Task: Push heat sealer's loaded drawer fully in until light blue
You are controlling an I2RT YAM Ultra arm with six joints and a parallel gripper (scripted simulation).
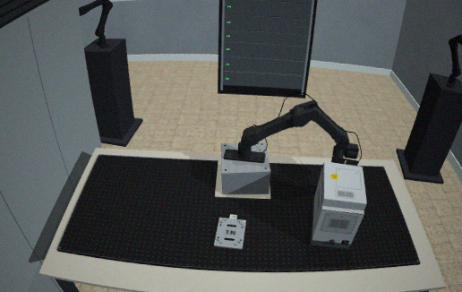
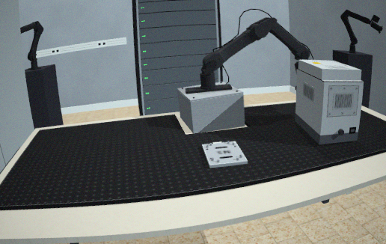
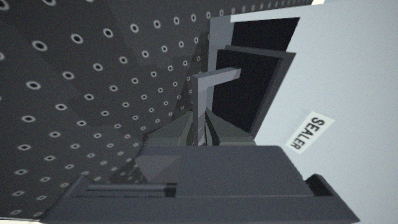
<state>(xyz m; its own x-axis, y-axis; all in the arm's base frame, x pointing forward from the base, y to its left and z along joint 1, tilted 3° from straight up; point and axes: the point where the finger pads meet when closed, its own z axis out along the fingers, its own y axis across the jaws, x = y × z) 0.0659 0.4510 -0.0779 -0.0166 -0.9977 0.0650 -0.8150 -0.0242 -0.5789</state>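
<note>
My gripper is now 110 mm short of the dark drawer and 10 mm above it.
</note>
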